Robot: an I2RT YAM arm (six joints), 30 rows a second.
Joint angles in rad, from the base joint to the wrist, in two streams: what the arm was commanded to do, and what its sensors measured. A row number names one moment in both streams.
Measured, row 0:
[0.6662 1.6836 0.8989 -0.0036 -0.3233 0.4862]
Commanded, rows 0 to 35:
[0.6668 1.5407 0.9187 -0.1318 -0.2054 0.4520]
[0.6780 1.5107 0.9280 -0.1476 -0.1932 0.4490]
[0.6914 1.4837 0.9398 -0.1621 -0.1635 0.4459]
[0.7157 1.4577 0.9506 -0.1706 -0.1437 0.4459]
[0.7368 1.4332 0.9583 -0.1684 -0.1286 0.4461]
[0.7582 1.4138 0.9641 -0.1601 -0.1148 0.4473]
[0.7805 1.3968 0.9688 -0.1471 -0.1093 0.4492]
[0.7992 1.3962 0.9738 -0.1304 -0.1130 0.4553]
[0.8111 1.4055 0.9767 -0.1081 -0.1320 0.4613]
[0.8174 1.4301 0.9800 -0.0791 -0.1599 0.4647]
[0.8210 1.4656 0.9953 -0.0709 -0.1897 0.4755]
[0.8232 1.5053 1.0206 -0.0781 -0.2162 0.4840]
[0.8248 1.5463 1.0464 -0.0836 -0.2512 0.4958]
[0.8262 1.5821 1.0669 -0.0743 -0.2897 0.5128]
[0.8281 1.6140 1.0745 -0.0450 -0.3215 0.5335]
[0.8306 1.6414 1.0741 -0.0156 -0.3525 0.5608]
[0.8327 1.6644 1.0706 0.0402 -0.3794 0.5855]
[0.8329 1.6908 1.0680 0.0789 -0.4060 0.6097]
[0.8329 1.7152 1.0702 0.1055 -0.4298 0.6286]
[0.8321 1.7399 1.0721 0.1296 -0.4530 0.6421]
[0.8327 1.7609 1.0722 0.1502 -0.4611 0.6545]
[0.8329 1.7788 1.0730 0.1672 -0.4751 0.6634]
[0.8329 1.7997 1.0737 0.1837 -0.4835 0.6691]
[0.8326 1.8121 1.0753 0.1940 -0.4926 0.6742]
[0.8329 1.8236 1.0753 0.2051 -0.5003 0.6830]
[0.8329 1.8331 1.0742 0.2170 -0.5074 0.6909]
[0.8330 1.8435 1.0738 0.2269 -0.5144 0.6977]
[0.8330 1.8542 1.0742 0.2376 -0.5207 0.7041]
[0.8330 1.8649 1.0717 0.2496 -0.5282 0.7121]
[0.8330 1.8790 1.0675 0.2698 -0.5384 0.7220]
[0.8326 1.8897 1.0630 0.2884 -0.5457 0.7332]
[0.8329 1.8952 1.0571 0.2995 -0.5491 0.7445]
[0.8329 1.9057 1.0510 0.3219 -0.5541 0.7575]
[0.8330 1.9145 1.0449 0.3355 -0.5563 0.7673]
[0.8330 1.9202 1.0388 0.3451 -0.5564 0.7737]
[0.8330 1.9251 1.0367 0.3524 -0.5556 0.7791]
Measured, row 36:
[0.8204 1.8938 1.0588 0.2764 -0.5251 0.7292]
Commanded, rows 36 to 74:
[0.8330 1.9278 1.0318 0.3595 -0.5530 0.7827]
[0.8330 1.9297 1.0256 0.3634 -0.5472 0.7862]
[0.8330 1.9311 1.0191 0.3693 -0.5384 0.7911]
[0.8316 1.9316 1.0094 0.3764 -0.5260 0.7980]
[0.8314 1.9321 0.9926 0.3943 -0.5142 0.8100]
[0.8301 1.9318 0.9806 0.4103 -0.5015 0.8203]
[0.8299 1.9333 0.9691 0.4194 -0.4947 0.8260]
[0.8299 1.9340 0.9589 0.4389 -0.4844 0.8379]
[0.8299 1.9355 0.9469 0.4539 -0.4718 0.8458]
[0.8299 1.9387 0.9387 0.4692 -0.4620 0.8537]
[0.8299 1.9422 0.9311 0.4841 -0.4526 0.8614]
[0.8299 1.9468 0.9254 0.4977 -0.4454 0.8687]
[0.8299 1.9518 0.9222 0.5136 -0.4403 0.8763]
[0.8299 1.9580 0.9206 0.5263 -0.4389 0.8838]
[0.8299 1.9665 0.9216 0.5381 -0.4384 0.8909]
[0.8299 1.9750 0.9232 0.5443 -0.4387 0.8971]
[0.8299 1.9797 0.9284 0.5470 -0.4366 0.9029]
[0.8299 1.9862 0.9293 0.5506 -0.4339 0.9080]
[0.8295 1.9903 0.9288 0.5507 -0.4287 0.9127]
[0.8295 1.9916 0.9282 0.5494 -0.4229 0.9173]
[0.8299 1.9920 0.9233 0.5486 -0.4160 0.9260]
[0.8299 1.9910 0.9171 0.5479 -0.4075 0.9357]
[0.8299 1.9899 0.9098 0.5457 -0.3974 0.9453]
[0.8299 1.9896 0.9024 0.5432 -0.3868 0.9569]
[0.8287 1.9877 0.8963 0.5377 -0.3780 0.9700]
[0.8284 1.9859 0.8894 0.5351 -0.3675 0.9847]
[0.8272 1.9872 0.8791 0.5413 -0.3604 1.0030]
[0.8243 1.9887 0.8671 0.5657 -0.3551 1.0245]
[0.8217 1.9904 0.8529 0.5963 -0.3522 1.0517]
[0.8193 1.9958 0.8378 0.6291 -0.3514 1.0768]
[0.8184 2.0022 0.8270 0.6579 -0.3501 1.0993]
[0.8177 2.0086 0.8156 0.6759 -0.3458 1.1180]
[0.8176 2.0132 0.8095 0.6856 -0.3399 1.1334]
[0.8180 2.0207 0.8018 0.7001 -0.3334 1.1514]
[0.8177 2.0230 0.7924 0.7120 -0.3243 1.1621]
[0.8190 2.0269 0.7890 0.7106 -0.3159 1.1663]
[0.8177 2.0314 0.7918 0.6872 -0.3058 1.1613]
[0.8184 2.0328 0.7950 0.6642 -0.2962 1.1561]
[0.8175 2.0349 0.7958 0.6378 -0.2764 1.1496]
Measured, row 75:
[0.8177 1.9694 0.8265 0.7624 -0.3927 1.1446]
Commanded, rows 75 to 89:
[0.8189 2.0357 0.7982 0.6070 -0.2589 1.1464]
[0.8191 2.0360 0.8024 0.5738 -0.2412 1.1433]
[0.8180 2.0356 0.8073 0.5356 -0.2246 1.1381]
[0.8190 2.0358 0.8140 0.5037 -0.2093 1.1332]
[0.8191 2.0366 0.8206 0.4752 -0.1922 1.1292]
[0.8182 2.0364 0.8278 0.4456 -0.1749 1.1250]
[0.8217 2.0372 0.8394 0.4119 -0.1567 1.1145]
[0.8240 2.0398 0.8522 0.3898 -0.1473 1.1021]
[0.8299 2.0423 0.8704 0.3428 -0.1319 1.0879]
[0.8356 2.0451 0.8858 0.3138 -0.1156 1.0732]
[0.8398 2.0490 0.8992 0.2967 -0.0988 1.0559]
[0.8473 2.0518 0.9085 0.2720 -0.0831 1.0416]
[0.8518 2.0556 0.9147 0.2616 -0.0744 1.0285]
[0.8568 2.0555 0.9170 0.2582 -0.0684 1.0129]
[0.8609 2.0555 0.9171 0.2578 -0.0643 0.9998]
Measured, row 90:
[0.8398 1.9675 0.9443 0.5533 -0.2646 1.1282]
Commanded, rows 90 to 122:
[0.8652 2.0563 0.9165 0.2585 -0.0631 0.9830]
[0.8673 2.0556 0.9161 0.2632 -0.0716 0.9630]
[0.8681 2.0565 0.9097 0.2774 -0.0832 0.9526]
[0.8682 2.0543 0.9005 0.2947 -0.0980 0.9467]
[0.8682 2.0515 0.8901 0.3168 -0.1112 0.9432]
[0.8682 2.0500 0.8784 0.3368 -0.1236 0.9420]
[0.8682 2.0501 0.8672 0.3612 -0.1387 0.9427]
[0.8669 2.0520 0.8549 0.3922 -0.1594 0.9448]
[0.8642 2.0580 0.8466 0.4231 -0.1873 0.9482]
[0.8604 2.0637 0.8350 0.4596 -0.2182 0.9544]
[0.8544 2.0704 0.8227 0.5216 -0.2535 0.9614]
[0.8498 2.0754 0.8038 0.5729 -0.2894 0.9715]
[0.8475 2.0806 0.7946 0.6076 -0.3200 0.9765]
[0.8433 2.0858 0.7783 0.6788 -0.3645 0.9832]
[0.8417 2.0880 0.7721 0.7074 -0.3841 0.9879]
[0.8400 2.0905 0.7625 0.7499 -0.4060 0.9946]
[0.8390 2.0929 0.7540 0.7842 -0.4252 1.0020]
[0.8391 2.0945 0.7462 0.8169 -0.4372 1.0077]
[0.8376 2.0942 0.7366 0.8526 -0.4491 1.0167]
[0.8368 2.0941 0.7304 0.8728 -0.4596 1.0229]
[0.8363 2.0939 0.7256 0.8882 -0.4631 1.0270]
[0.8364 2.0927 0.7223 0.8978 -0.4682 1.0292]
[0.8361 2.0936 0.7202 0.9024 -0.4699 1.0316]
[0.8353 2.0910 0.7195 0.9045 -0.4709 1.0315]
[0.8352 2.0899 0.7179 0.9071 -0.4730 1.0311]
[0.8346 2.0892 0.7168 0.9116 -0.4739 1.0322]
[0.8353 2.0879 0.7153 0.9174 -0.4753 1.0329]
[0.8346 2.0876 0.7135 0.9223 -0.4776 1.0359]
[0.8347 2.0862 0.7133 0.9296 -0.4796 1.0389]
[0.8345 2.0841 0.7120 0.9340 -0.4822 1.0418]
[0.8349 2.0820 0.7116 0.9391 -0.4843 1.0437]
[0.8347 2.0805 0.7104 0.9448 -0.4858 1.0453]
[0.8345 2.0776 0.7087 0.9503 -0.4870 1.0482]
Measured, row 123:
[0.8150 2.0426 0.7467 1.0119 -0.3988 1.0508]
